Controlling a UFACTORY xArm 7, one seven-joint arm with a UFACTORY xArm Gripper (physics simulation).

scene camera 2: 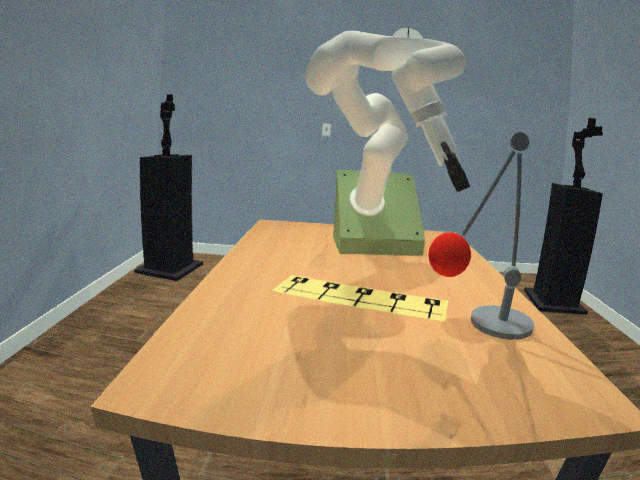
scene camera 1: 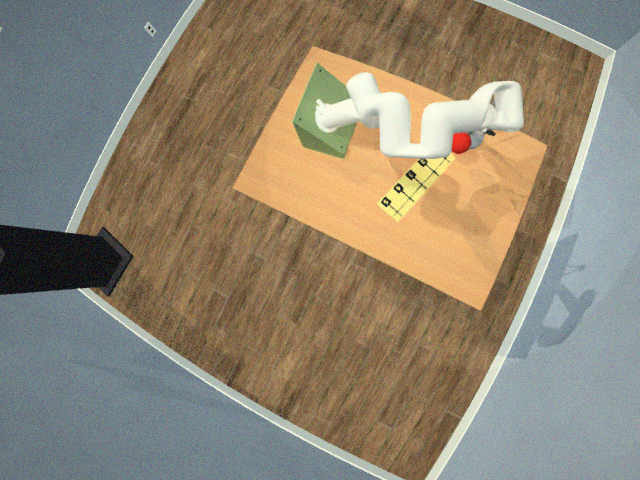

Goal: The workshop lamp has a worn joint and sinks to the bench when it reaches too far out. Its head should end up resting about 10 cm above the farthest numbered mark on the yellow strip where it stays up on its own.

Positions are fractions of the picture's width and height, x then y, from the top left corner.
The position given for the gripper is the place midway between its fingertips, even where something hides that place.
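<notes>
The gripper is visible (scene camera 2: 0.72,0.39), as is a red ball head (scene camera 2: 0.70,0.53). A yellow strip (scene camera 2: 0.61,0.63), (scene camera 1: 0.65,0.38) is visible from both of these cameras.
</notes>
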